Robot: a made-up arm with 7 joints. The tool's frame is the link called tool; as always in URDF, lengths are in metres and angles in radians. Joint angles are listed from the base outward.
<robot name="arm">
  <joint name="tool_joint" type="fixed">
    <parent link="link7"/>
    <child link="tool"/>
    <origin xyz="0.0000 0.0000 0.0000" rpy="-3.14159 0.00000 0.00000"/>
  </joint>
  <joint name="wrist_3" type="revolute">
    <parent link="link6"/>
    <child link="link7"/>
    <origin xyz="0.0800 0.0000 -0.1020" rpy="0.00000 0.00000 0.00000"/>
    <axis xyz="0 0.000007 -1"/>
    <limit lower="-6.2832" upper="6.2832"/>
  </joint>
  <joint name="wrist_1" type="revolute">
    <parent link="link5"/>
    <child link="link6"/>
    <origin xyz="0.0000 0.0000 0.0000" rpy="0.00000 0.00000 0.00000"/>
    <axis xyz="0 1 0.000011"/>
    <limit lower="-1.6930" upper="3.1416"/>
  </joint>
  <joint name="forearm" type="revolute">
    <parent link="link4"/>
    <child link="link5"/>
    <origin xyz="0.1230 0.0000 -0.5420" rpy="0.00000 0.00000 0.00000"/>
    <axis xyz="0 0.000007 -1"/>
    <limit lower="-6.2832" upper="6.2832"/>
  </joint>
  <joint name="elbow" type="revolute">
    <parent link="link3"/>
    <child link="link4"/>
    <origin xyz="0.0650 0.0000 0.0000" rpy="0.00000 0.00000 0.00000"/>
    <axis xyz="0 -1 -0.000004"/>
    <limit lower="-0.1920" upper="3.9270"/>
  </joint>
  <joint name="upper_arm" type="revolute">
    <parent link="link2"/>
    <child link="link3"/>
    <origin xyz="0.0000 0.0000 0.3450" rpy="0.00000 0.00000 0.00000"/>
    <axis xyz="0 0 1"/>
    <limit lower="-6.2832" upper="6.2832"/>
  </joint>
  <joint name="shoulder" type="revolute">
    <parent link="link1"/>
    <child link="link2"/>
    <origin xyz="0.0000 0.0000 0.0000" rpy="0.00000 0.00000 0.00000"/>
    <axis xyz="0 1 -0.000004"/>
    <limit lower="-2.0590" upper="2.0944"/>
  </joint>
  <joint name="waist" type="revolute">
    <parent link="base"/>
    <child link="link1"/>
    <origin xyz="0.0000 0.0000 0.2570" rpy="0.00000 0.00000 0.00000"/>
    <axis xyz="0 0 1"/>
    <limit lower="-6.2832" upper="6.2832"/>
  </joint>
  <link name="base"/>
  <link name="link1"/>
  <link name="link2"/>
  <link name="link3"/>
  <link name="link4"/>
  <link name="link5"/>
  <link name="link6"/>
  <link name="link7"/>
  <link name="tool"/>
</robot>
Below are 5 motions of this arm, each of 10 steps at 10 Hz.
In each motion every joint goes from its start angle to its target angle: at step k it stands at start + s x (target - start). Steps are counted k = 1, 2, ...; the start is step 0. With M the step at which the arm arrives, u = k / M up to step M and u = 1 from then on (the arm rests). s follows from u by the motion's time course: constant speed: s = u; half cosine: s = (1 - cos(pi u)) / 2; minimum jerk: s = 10 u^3 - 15 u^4 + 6 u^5.
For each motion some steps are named. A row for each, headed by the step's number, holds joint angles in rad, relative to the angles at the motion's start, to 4 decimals.
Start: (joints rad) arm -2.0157 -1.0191 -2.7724 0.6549 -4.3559 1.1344 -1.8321
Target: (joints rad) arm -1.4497 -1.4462 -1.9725 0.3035 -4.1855 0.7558 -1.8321
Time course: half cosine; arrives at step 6
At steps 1, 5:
1: 0.0379 -0.0286 0.0536 -0.0235 0.0114 -0.0254 0.0000
5: 0.5281 -0.3985 0.7463 -0.3279 0.1590 -0.3532 0.0000

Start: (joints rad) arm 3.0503 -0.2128 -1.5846 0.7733 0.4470 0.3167 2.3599
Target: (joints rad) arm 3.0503 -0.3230 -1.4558 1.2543 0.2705 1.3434 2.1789
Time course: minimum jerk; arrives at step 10
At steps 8, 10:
8: 0.0000 -0.1038 0.1213 0.4531 -0.1663 0.9672 -0.1705
10: 0.0000 -0.1102 0.1288 0.4810 -0.1765 1.0267 -0.1810

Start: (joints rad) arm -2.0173 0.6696 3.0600 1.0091 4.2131 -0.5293 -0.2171
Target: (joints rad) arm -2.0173 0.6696 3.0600 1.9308 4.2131 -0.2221 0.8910
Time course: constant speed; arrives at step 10
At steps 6, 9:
6: 0.0000 0.0000 0.0000 0.5530 0.0000 0.1843 0.6649
9: 0.0000 0.0000 0.0000 0.8295 0.0000 0.2765 0.9973

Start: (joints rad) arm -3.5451 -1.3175 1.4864 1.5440 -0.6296 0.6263 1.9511
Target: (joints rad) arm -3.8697 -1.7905 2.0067 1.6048 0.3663 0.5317 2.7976
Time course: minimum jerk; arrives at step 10
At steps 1, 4, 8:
1: -0.0028 -0.0040 0.0045 0.0005 0.0085 -0.0008 0.0072
4: -0.1030 -0.1501 0.1652 0.0193 0.3161 -0.0300 0.2687
8: -0.3058 -0.4456 0.4902 0.0573 0.9382 -0.0891 0.7975

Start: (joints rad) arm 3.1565 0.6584 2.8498 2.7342 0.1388 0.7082 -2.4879
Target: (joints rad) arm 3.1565 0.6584 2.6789 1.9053 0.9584 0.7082 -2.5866
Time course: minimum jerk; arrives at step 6
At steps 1, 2, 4, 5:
1: 0.0000 0.0000 -0.0061 -0.0294 0.0291 0.0000 -0.0035
2: 0.0000 0.0000 -0.0359 -0.1740 0.1720 0.0000 -0.0207
4: 0.0000 0.0000 -0.1350 -0.6549 0.6476 0.0000 -0.0780
5: 0.0000 0.0000 -0.1648 -0.7995 0.7905 0.0000 -0.0952

